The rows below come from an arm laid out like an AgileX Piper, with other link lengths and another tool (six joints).
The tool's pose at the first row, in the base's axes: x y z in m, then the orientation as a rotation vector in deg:
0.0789 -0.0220 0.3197 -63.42 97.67 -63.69
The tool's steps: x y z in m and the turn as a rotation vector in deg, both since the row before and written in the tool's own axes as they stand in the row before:
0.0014 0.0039 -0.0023 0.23 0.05 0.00
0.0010 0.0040 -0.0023 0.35 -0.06 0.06
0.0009 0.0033 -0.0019 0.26 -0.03 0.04
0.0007 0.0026 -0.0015 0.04 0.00 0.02
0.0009 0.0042 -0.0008 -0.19 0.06 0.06
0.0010 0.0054 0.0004 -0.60 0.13 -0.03
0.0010 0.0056 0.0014 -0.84 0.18 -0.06
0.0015 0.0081 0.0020 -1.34 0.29 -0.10
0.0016 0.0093 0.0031 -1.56 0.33 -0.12
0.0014 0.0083 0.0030 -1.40 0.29 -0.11
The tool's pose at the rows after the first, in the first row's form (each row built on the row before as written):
0.0754 -0.0219 0.3165 -63.26 97.54 -63.90
0.0720 -0.0214 0.3132 -63.01 97.26 -64.08
0.0692 -0.0210 0.3105 -62.82 97.06 -64.22
0.0670 -0.0207 0.3083 -62.78 97.04 -64.24
0.0651 -0.0204 0.3044 -62.82 97.25 -64.11
0.0640 -0.0202 0.2990 -63.17 97.78 -63.78
0.0637 -0.0202 0.2932 -63.68 98.51 -63.32
0.0631 -0.0202 0.2847 -64.49 99.67 -62.59
0.0629 -0.0202 0.2748 -65.44 101.01 -61.72
0.0627 -0.0202 0.2659 -66.29 102.20 -60.92

